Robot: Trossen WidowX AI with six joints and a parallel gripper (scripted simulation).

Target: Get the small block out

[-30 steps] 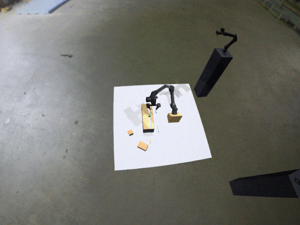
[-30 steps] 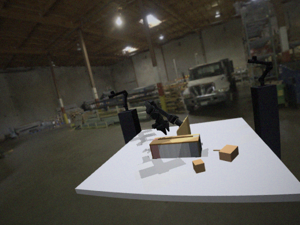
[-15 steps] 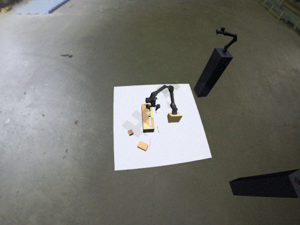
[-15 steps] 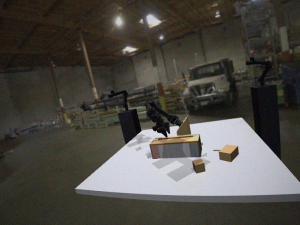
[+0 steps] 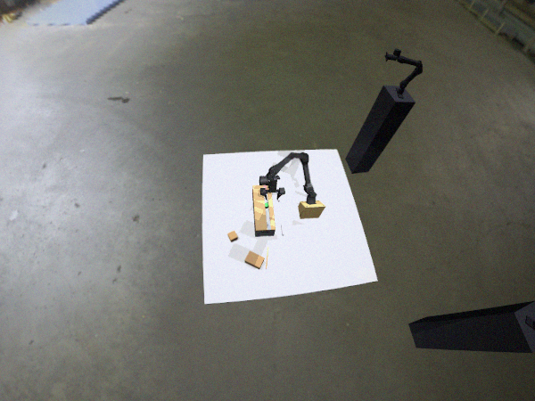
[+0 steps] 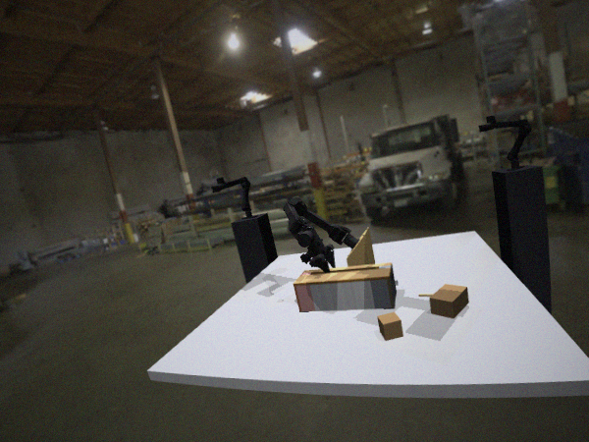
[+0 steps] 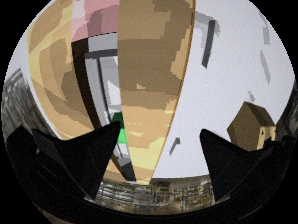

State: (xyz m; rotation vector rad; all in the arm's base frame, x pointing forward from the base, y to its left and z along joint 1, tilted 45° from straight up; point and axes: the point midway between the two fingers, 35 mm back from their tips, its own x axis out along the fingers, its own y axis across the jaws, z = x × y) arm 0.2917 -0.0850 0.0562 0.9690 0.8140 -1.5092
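Now: gripper tip 5 cm short of the green block, 3 cm to the right of it and 3 cm above it. The rest, counted from my gripper tip: tan box (4 cm ahead, 6 cm to the left, 5 cm below); tan cube (34 cm ahead, 22 cm to the left, 8 cm below); thin stick (11 cm ahead, 42 cm to the left, 11 cm below).
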